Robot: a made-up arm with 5 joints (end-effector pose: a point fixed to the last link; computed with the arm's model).
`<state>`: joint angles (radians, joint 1 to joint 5).
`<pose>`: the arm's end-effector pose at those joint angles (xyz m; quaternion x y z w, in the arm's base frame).
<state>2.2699 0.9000 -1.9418 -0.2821 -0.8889</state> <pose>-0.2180 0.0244 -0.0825 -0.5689 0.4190 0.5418 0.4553</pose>
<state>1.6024 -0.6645 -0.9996 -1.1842 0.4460</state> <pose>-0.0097 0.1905 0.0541 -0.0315 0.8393 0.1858 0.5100</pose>
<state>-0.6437 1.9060 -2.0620 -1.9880 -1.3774</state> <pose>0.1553 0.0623 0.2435 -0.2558 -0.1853 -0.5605 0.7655</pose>
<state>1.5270 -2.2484 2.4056 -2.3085 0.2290</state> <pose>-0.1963 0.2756 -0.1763 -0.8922 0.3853 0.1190 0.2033</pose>
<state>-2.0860 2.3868 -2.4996 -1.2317 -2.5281</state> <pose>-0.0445 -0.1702 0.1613 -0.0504 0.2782 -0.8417 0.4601</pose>
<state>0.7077 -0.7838 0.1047 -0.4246 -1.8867</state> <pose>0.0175 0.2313 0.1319 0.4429 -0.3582 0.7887 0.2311</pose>
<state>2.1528 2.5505 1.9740 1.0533 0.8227</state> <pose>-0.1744 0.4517 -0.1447 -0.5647 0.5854 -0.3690 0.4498</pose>
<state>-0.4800 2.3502 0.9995 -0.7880 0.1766</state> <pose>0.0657 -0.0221 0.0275 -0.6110 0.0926 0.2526 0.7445</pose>
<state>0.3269 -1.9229 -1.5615 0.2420 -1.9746</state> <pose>0.0357 0.0506 0.2847 -0.6018 0.1640 -0.6862 0.3742</pose>
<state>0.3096 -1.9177 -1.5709 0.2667 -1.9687</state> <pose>0.0310 0.0477 0.2865 -0.5911 0.1634 -0.6981 0.3695</pose>
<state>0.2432 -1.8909 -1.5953 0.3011 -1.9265</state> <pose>0.0255 0.0458 0.2877 -0.5761 0.1538 -0.7298 0.3344</pose>
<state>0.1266 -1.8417 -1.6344 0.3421 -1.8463</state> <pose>0.0205 0.0461 0.2882 -0.5589 0.1341 -0.7747 0.2636</pose>
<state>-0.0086 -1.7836 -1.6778 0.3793 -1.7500</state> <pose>0.0185 0.0484 0.2878 -0.5446 0.1095 -0.8132 0.1734</pose>
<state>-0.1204 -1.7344 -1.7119 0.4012 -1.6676</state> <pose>0.0202 0.0510 0.2871 -0.5376 0.0880 -0.8333 0.0938</pose>
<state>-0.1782 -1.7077 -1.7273 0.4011 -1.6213</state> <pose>0.0244 0.0527 0.2862 -0.5395 0.0759 -0.8371 0.0494</pose>
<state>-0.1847 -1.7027 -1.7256 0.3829 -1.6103</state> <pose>0.0295 0.0536 0.2852 -0.5478 0.0730 -0.8324 0.0404</pose>
